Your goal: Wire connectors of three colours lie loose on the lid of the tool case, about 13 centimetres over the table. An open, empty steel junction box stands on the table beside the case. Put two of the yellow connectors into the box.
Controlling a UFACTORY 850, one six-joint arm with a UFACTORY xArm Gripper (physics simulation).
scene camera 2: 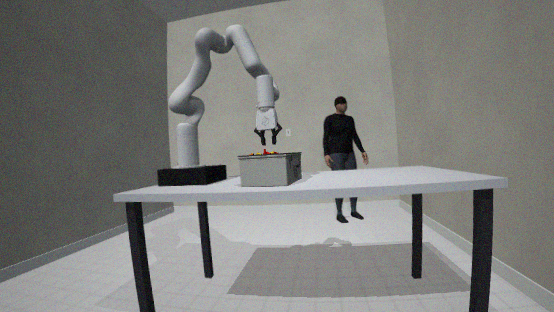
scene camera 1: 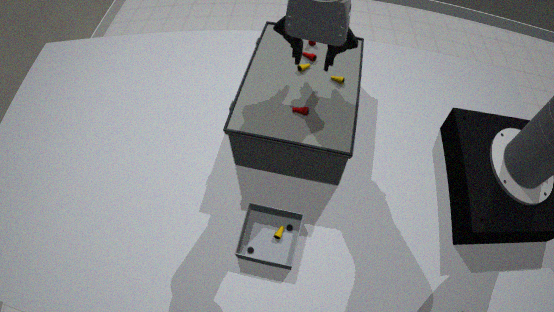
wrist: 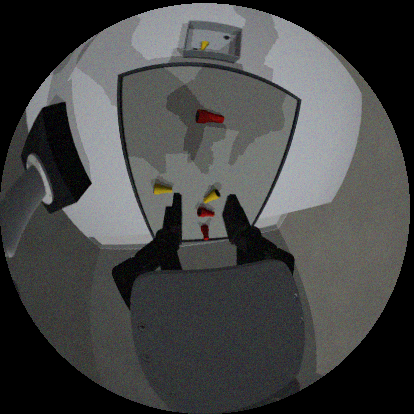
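The junction box stands on the table beside the tool case. One yellow connector lies inside the box. A second yellow connector lies on the lid and shows between the fingers in the wrist view. A third yellow connector lies on the lid, outside the finger on the robot-base side. My gripper is open and empty, pointing down above the lid. The box does not show in scene camera 2.
Red connectors lie on the lid: one towards the box, one close beside the second yellow connector, and one farther back. The black robot base stands beside the case. A person stands behind the table.
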